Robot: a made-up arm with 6 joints.
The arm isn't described. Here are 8 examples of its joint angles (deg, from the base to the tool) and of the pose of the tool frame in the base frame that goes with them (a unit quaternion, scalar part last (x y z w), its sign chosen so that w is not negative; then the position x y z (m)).
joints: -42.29 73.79 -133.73 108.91 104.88 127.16
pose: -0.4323 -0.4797 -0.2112 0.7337 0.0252 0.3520 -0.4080
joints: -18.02 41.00 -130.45 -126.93 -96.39 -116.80
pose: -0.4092 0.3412 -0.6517 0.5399 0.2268 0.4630 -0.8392
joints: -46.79 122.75 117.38 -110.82 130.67 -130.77
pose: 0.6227 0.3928 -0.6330 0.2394 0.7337 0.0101 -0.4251
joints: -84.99 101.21 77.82 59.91 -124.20 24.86
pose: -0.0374 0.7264 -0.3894 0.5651 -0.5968 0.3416 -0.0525
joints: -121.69 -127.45 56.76 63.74 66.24 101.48
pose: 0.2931 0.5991 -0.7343 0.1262 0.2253 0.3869 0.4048
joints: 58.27 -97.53 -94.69 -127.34 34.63 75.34
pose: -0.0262 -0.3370 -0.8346 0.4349 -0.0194 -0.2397 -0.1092
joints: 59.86 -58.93 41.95 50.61 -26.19 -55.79
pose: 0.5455 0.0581 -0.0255 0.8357 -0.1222 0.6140 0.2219
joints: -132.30 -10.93 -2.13 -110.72 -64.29 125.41
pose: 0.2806 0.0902 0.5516 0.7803 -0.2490 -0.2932 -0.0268
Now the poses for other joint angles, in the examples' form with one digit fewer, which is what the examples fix.
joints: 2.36 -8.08 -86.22 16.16 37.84 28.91
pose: 0.251 -0.855 0.206 0.404 0.926 0.338 0.210
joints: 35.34 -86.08 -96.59 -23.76 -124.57 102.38
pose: -0.960 0.089 0.171 0.204 0.174 0.032 0.466
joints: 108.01 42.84 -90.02 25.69 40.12 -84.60
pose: -0.860 -0.279 -0.427 0.029 -0.222 -0.937 0.026
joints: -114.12 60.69 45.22 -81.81 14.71 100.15
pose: -0.455 -0.048 0.660 0.596 -0.047 -0.043 -0.087
